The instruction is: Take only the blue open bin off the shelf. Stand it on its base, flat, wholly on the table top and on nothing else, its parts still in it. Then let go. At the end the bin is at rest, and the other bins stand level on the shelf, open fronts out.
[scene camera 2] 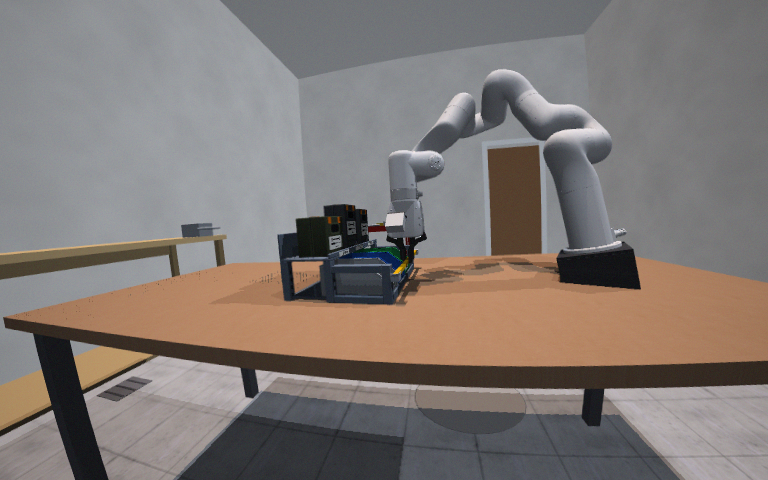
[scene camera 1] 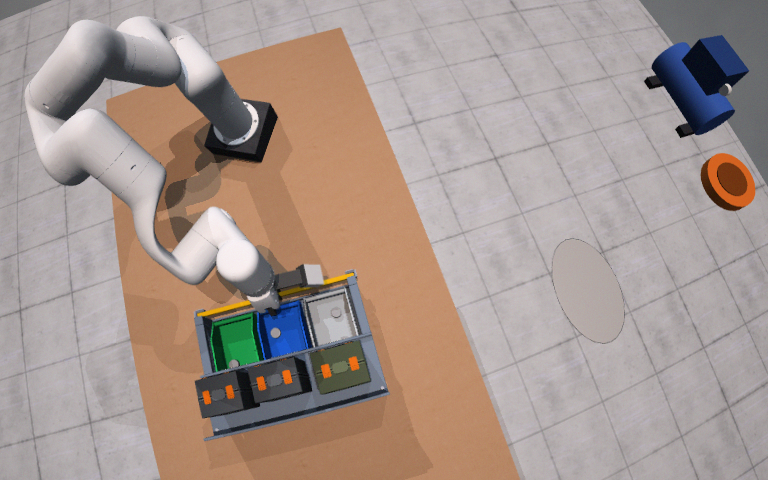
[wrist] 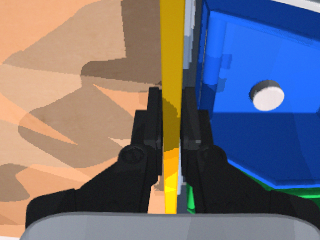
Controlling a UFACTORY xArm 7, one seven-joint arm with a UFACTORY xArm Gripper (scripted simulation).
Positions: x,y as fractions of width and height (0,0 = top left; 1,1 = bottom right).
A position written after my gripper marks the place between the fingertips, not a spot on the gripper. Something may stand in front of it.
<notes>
I see my gripper (scene camera 1: 0.36,0.62), a blue open bin (scene camera 1: 0.38,0.70), a green bin (scene camera 1: 0.30,0.71), a grey bin (scene camera 1: 0.42,0.68) and a grey disc part (wrist: 0.83,0.40).
The blue open bin also shows in the wrist view (wrist: 0.84,0.61). My gripper shows as well in the wrist view (wrist: 0.54,0.44).
</notes>
